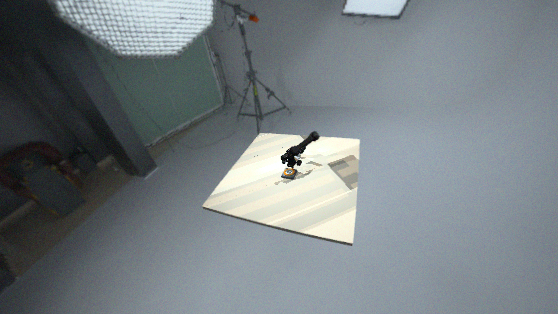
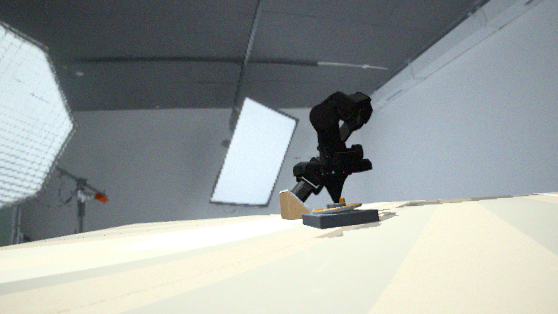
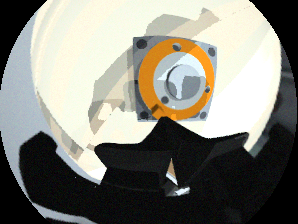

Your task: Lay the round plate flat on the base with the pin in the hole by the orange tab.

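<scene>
The round plate lies 30 mm ahead of my gripper tip and 10 mm to the right of it. Also, from my gripper tip: dark square base: 50 mm ahead, 20 mm to the right, 20 mm below.
</scene>
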